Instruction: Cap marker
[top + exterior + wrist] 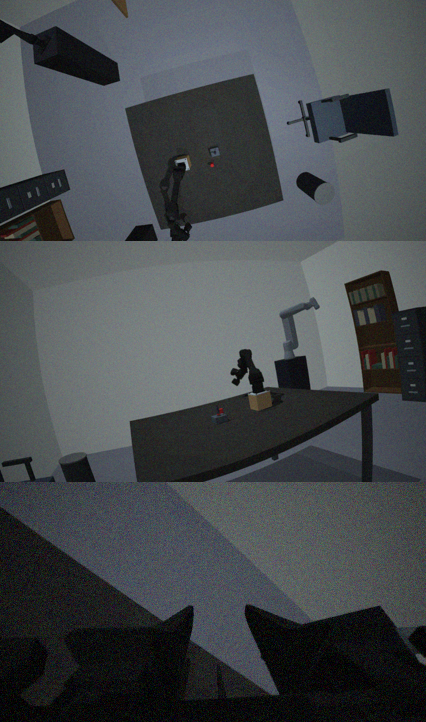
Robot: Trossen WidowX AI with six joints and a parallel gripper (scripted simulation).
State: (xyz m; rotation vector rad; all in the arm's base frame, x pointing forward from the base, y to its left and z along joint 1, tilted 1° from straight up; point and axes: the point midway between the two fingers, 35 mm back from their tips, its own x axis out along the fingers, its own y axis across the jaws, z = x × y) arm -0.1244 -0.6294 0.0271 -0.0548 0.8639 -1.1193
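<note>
The red cap lies 59 cm to the left of my gripper tip, 37 cm ahead of it and 9 cm below it. From my gripper tip the other things lie so: grey holder block 70 cm to the left, 42 cm ahead, 10 cm below.
</note>
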